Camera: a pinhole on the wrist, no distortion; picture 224 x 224 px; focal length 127.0 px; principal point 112.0 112.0 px. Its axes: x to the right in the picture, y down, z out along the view. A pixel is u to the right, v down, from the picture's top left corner.
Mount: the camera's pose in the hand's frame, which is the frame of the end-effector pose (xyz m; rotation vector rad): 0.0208 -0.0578 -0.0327 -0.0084 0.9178 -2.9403
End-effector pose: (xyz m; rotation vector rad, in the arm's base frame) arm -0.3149 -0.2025 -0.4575 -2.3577 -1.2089 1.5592
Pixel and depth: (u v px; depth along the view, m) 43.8 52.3 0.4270
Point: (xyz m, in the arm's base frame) -0.6902 -0.1116 -0.7998
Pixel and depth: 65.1 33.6 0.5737
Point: -0.8375 -0.2267 -0.9019
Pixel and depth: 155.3 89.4 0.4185
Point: -0.7564 -0.2310 -0.4314
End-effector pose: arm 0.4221 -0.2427 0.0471 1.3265 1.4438 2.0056
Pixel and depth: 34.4 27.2 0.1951
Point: 0.5078 -0.0084 0.0765
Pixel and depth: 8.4 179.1 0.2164
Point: 0.3218 0.0647 -0.0773
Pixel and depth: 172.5 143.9 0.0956
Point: 0.4272 -0.1822 -0.0789
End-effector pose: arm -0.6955 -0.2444 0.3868 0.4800 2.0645 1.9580
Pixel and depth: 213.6 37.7 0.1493
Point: -0.5534 -0.1619 0.2963
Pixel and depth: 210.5 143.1 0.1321
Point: -0.6133 -0.2307 0.2151
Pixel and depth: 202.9 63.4 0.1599
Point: -0.5637 -0.1658 0.2698
